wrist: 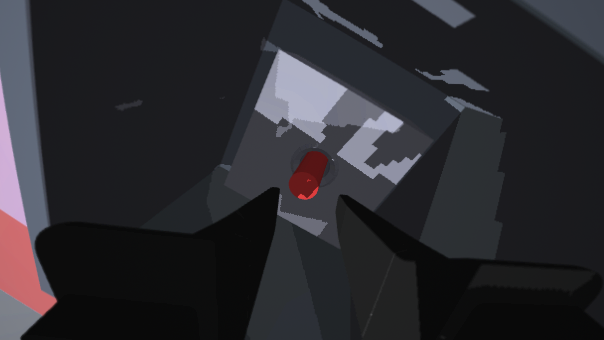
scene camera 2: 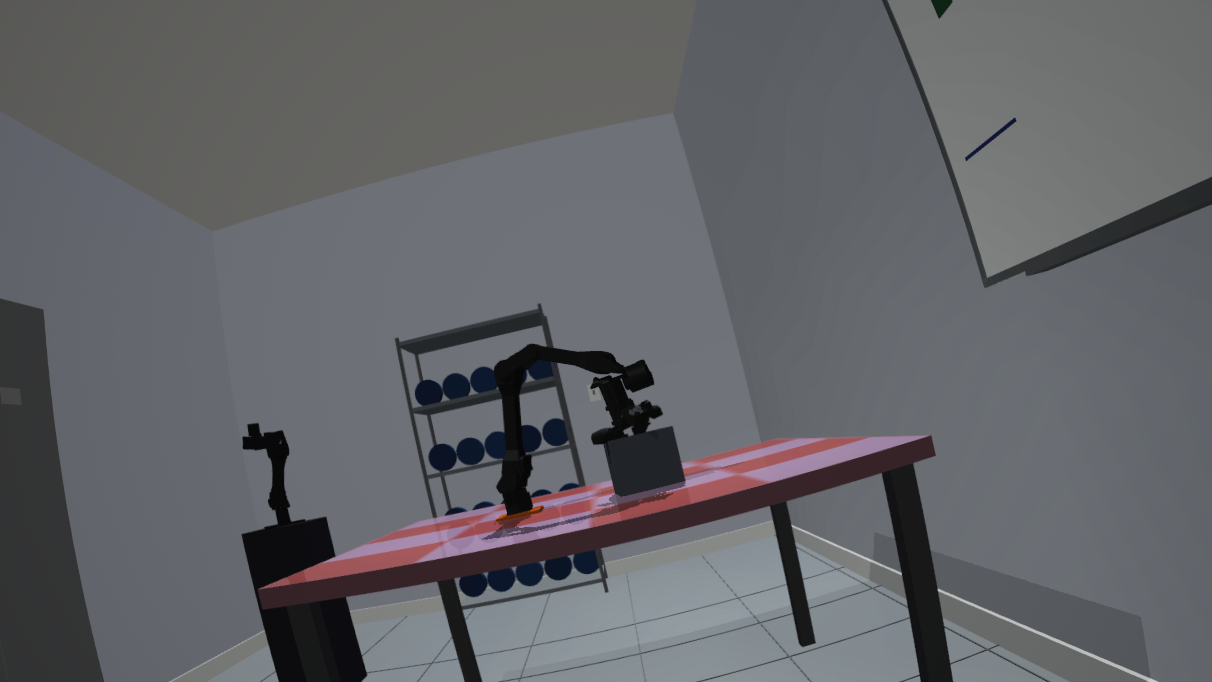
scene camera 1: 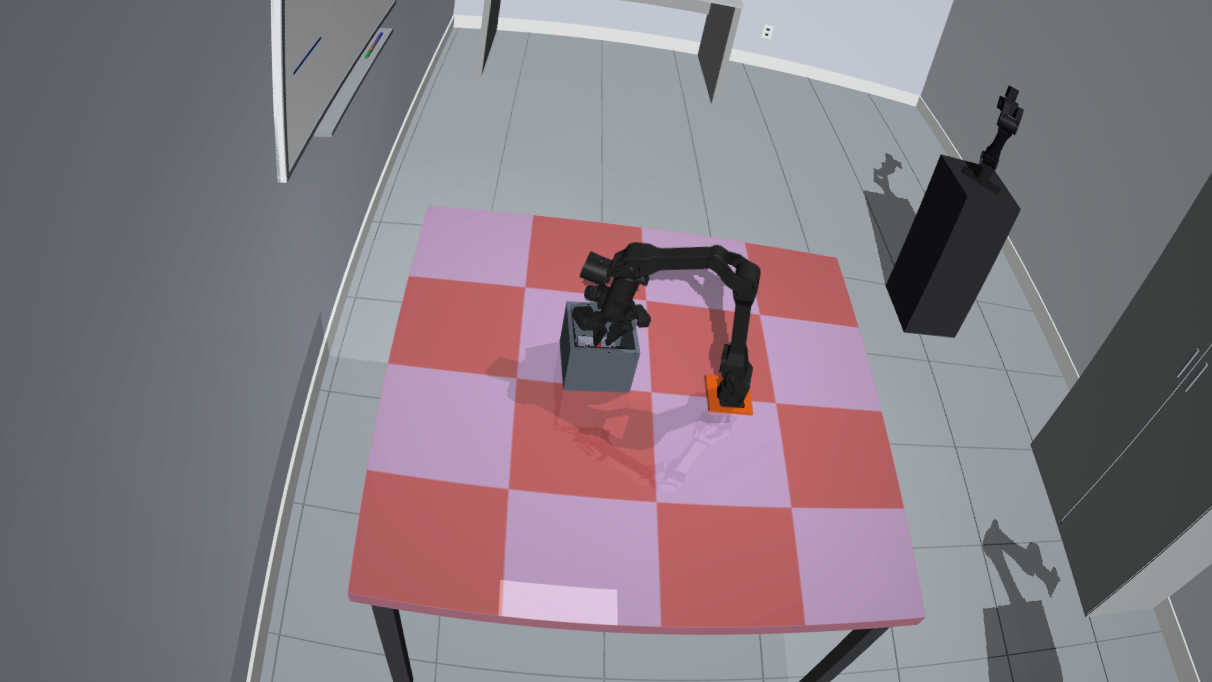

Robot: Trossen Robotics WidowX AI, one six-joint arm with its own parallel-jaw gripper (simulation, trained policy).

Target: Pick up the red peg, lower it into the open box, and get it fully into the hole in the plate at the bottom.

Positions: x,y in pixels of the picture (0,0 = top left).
Labels:
The gripper shows in the wrist view, in scene camera 2 and in scene camera 1 [601,345]. A grey box shows in the wrist view [132,120], in scene camera 2 [649,460] and in scene camera 1 [583,369]. One and the same spot on the gripper: [scene camera 2: 642,428] is [wrist: 225,238].

